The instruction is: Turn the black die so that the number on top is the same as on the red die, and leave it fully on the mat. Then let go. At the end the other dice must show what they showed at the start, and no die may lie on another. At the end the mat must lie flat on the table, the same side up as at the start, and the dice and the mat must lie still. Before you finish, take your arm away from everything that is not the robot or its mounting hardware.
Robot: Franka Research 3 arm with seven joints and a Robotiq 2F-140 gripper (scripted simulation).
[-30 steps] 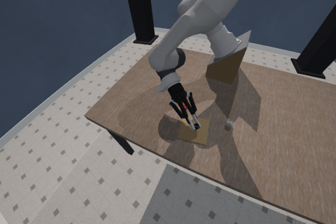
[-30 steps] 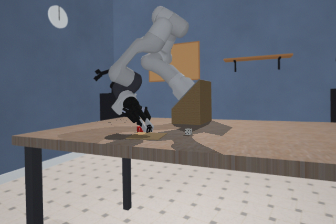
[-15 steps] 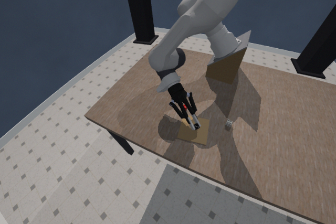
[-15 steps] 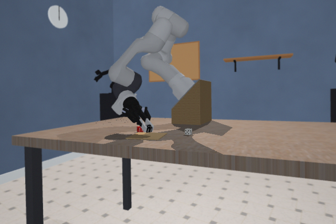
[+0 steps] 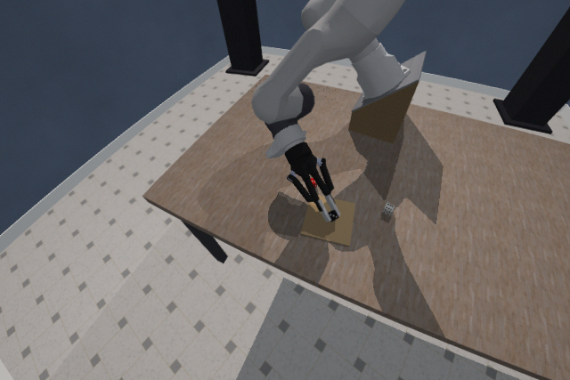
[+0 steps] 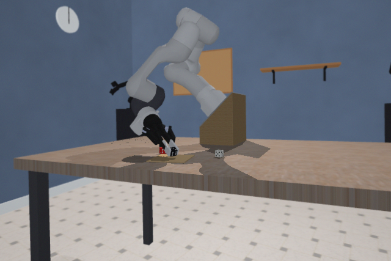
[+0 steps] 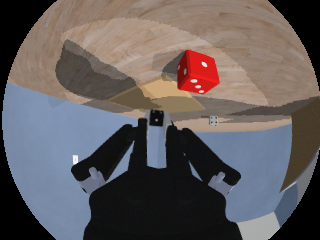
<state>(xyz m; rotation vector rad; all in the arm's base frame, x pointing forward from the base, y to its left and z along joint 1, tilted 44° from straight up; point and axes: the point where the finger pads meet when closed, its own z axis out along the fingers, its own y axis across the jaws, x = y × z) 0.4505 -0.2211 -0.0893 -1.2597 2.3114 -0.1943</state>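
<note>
Right now my hand is 2 cm to the right of the black die, 1 cm short of it and 1 cm above it. The rest, counted from my hand: white die: 17 cm to the left, 7 cm behind, 3 cm below; then red die: 9 cm behind, 7 cm to the right, 3 cm below; then tan mat: 4 cm below, 1 cm to the left, 1 cm ahead.
</note>
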